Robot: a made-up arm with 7 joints.
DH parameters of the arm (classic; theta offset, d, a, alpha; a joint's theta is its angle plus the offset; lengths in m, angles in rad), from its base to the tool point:
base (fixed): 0 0 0 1.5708
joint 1: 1.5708 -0.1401 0 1.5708
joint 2: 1.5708 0 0 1.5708
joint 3: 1.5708 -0.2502 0 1.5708
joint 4: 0 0 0 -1.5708
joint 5: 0 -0.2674 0 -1.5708
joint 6: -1.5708 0 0 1.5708
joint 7: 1.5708 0 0 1.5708
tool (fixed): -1.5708 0 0 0
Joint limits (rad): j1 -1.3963..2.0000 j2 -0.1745..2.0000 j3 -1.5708..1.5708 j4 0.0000..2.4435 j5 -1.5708..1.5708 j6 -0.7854..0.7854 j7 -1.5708..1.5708
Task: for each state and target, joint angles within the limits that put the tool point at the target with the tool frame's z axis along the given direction. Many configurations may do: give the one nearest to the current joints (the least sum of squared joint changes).
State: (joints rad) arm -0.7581 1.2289 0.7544 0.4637 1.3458 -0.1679 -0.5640
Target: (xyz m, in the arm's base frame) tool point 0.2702 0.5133 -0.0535 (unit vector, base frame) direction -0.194 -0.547 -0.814
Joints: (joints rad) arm -1.0847 1.8010 0.6171 0.9202 0.8399 -0.3247 -1.3792
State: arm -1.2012 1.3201 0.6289 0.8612 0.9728 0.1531 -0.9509
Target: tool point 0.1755 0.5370 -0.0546 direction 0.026 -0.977 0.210
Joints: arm -0.9446 1.3572 0.9166 1.1290 1.3385 0.4550 -0.9059
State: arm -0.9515 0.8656 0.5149 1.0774 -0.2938 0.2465 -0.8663
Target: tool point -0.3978 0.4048 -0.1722 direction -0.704 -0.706 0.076
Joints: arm -1.3384 0.4217 0.7214 0.3880 -1.0087 0.2466 -1.5708
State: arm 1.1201 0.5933 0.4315 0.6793 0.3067 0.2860 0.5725
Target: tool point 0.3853 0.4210 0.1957 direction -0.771 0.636 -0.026
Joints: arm 1.9277 0.5856 -0.0663 0.1837 -0.1038 0.5232 1.3135
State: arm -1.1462 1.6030 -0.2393 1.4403 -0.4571 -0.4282 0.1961
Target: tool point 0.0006 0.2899 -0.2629 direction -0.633 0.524 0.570
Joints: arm -1.3000 1.1623 -0.0178 1.8944 -0.2531 -0.3577 -0.3233
